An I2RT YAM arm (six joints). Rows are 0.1 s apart.
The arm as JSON. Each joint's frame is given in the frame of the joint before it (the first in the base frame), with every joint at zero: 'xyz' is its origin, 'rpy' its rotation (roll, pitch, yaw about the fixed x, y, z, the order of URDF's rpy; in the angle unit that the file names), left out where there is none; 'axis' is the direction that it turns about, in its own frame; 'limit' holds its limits. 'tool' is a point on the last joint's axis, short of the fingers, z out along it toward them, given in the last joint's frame.
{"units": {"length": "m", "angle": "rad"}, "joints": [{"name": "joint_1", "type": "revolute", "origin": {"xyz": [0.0, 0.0, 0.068]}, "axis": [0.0, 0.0, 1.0], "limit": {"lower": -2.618, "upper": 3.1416}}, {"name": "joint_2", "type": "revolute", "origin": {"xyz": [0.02, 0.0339, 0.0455]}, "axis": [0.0, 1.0, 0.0], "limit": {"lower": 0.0, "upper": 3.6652}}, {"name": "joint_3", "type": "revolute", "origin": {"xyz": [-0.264, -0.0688, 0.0]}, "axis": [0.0, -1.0, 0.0], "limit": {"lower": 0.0, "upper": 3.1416}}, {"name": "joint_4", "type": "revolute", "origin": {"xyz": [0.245, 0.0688, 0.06]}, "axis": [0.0, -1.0, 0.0], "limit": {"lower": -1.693, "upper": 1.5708}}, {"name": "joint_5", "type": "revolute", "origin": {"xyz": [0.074, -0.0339, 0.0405]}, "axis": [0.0, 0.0, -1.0], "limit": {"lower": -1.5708, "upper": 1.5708}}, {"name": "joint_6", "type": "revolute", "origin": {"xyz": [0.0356, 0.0, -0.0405]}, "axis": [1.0, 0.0, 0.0], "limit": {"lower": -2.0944, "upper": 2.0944}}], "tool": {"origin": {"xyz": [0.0, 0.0, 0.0], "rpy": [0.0, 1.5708, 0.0]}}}
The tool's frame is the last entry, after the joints.
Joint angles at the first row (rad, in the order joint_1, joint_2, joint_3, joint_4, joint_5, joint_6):
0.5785, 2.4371, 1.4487, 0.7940, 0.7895, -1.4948
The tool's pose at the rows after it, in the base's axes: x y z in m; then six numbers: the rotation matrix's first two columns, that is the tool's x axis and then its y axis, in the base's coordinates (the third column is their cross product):
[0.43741 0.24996 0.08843 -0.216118 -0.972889 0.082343 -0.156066 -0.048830 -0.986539]
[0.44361 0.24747 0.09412 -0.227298 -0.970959 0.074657 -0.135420 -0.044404 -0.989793]
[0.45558 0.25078 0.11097 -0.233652 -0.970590 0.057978 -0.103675 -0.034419 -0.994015]
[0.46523 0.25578 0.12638 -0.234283 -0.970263 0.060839 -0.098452 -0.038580 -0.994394]
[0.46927 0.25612 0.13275 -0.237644 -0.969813 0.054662 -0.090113 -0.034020 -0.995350]
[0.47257 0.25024 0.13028 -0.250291 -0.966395 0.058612 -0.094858 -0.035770 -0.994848]
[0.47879 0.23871 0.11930 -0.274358 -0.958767 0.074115 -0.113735 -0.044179 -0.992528]
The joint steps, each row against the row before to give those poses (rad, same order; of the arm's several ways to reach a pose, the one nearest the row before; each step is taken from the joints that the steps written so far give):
-0.0091, 0.0122, 0.0007, 0.0039, 0.0000, -0.0149
-0.0107, 0.0026, 0.0214, 0.0099, 0.0007, -0.0126
-0.0069, 0.0016, 0.0698, -0.0267, -0.0011, -0.0129
-0.0015, 0.0000, 0.0717, -0.0630, -0.0004, -0.0092
-0.0035, 0.0000, 0.0256, -0.0152, -0.0004, -0.0011
-0.0125, 0.0049, 0.0004, -0.0004, 0.0008, -0.0004
-0.0245, 0.0218, 0.0003, 0.0008, 0.0019, -0.0008

